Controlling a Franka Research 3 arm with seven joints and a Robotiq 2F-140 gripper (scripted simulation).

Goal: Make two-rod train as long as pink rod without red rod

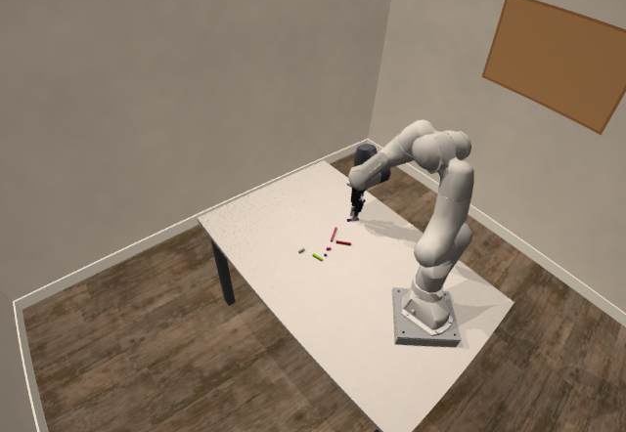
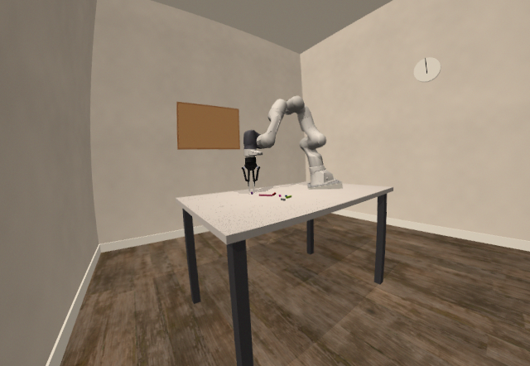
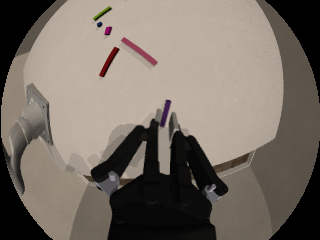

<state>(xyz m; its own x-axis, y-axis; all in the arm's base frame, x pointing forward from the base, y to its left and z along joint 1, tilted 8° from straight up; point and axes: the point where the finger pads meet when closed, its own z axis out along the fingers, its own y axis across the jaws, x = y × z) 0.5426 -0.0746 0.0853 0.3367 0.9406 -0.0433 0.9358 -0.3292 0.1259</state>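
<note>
Now: hand 50 mm above the purple rod. From my hand the other things lie so: red rod 100 mm behind, 130 mm to the left, 50 mm below; then pink rod 30 mm behind, 140 mm to the left, 50 mm below; then magenta rod 100 mm behind, 210 mm to the left, 50 mm below.
</note>
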